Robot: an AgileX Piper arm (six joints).
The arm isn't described. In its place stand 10 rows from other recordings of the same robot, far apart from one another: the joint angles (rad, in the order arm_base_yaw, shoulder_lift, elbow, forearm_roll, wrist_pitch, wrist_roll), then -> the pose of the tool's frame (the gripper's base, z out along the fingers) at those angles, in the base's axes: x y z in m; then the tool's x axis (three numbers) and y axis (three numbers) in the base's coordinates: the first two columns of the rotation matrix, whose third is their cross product.
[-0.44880, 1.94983, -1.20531, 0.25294, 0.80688, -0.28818] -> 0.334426 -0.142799 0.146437 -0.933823 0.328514 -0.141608 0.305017 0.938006 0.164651
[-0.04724, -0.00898, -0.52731, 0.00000, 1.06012, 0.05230] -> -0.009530 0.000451 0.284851 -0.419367 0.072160 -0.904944 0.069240 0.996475 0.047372
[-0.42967, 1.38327, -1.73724, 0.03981, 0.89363, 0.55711] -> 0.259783 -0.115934 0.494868 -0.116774 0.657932 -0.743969 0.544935 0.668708 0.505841
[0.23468, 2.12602, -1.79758, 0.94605, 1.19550, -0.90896] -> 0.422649 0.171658 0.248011 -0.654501 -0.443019 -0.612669 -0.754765 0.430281 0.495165
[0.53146, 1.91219, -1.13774, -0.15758, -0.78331, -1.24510] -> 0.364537 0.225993 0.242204 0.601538 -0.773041 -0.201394 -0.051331 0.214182 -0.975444
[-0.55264, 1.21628, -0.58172, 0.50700, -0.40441, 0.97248] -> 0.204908 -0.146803 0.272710 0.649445 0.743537 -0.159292 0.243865 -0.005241 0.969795
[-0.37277, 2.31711, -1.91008, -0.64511, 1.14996, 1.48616] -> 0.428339 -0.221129 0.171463 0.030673 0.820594 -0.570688 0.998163 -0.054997 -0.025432
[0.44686, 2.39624, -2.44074, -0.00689, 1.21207, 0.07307] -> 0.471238 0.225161 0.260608 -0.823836 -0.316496 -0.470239 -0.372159 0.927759 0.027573
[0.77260, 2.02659, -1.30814, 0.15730, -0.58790, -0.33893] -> 0.338454 0.318859 0.224895 0.096214 -0.193102 -0.976450 -0.626852 0.750266 -0.210139
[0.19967, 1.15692, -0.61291, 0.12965, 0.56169, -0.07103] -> 0.199139 0.046692 0.229111 -0.840896 -0.130611 -0.525200 -0.200973 0.976410 0.078956
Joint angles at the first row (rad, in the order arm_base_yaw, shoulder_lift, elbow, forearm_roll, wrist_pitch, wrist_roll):
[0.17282 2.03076 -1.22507 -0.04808 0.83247 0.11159]
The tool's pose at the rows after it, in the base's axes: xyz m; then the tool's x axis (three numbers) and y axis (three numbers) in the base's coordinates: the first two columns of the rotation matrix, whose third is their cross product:
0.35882 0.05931 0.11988 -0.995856 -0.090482 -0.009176 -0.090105 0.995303 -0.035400
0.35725 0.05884 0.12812 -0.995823 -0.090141 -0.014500 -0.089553 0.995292 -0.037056
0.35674 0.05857 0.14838 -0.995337 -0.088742 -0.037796 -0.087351 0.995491 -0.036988
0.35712 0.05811 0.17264 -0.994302 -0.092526 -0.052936 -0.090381 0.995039 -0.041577
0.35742 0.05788 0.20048 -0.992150 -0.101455 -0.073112 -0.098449 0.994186 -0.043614
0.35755 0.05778 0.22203 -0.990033 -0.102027 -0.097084 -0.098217 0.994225 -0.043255
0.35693 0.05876 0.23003 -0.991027 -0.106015 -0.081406 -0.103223 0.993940 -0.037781
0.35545 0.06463 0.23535 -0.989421 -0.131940 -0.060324 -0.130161 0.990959 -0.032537
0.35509 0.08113 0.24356 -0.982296 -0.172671 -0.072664 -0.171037 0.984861 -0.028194
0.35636 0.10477 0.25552 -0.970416 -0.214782 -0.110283 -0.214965 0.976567 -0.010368
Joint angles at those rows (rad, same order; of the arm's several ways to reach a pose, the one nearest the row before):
[0.17283 2.02963 -1.22510 -0.04808 0.84780 0.11409]
[0.17282 2.00688 -1.22506 -0.05010 0.86540 0.11510]
[0.17281 1.96046 -1.24165 -0.05094 0.90525 0.11537]
[0.17281 1.91630 -1.27964 -0.05537 0.97258 0.11119]
[0.17281 1.87201 -1.33136 -0.05634 1.04814 0.09895]
[0.17282 1.84080 -1.37458 -0.05635 1.09846 0.09554]
[0.17406 1.83611 -1.40136 -0.04757 1.14492 0.08699]
[0.18891 1.83611 -1.42381 -0.03876 1.18752 0.07078]
[0.23274 1.83610 -1.45697 -0.03475 1.20812 0.07094]
[0.29045 1.84176 -1.51234 -0.01961 1.21917 0.07896]

